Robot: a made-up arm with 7 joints.
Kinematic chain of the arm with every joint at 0, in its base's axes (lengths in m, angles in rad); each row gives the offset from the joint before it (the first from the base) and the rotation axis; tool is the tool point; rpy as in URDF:
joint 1: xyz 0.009 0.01 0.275 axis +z
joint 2: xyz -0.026 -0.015 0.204 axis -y
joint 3: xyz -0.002 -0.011 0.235 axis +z
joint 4: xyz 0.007 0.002 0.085 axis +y
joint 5: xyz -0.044 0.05 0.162 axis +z
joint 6: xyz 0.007 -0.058 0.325 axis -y
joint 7: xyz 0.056 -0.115 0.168 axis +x
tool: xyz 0.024 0.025 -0.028 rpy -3.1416 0 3.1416
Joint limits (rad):
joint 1: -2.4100..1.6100
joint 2: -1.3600..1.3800
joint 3: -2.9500..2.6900
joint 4: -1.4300..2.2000
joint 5: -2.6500..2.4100
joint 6: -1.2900..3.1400
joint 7: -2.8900..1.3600
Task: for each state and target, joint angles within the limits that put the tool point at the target. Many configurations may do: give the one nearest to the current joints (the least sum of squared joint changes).
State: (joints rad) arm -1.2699 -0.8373 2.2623 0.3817 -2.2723 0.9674 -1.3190
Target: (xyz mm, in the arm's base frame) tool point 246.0 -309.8 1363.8
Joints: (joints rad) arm -1.0908 -0.7762 2.1276 0.6065 -2.3009 0.9450 -1.3191
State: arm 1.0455 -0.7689 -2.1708 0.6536 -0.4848 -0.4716 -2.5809
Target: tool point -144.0 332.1 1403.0
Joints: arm 1.6100 -0.4531 -2.2641 0.0353 -0.7199 -0.0816 -2.6967
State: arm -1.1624 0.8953 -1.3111 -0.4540 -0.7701 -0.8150 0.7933
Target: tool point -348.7 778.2 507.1
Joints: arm -0.9576 1.2039 -1.1902 -0.5198 -0.8051 -0.9494 0.7809
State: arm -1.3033 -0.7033 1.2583 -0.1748 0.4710 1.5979 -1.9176
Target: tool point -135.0 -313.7 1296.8
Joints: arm -1.3202 -0.1928 1.2060 -0.1050 0.4974 1.6651 -1.8893
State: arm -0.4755 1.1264 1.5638 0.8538 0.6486 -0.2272 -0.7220
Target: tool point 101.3 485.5 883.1
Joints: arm -0.4060 1.0371 1.0645 1.3658 0.5124 -0.5354 -0.7485
